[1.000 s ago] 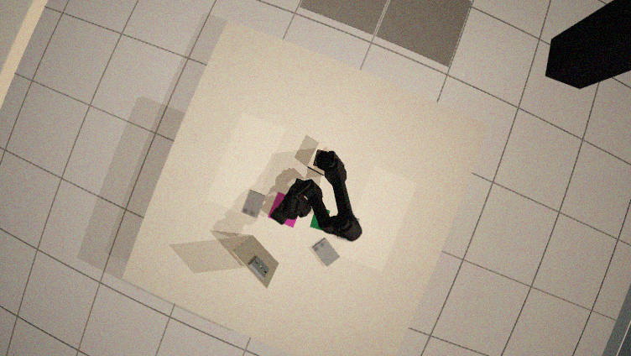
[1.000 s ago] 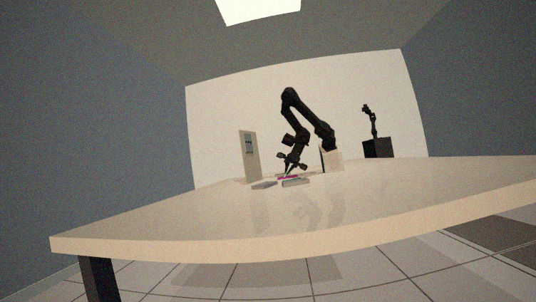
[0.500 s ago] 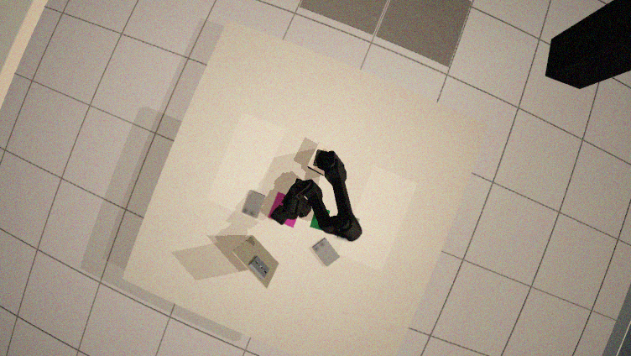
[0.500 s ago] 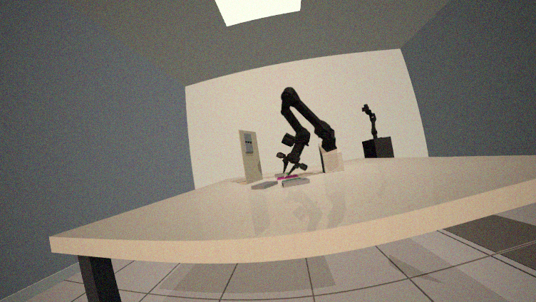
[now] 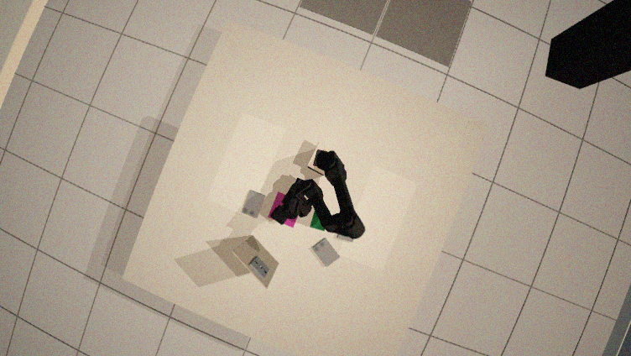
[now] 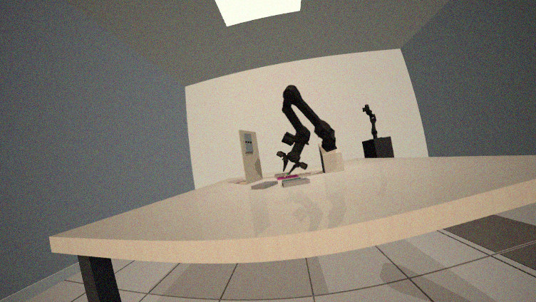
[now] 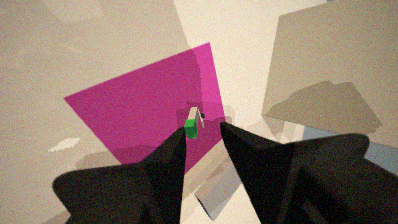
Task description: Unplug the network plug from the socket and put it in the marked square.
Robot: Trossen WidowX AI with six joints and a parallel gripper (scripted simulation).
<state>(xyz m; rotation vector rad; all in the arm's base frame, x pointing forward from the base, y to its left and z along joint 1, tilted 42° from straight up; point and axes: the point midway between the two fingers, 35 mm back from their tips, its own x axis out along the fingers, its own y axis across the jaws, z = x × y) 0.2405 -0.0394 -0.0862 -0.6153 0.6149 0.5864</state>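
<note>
Right now the network plug is 10 mm below my gripper tip. Round my gripper tip: upright panel 200 mm ahead, 120 mm above, 30 mm to the right; magenta square 20 mm below, 10 mm behind; green square 160 mm to the left, 20 mm below, 10 mm behind.
</note>
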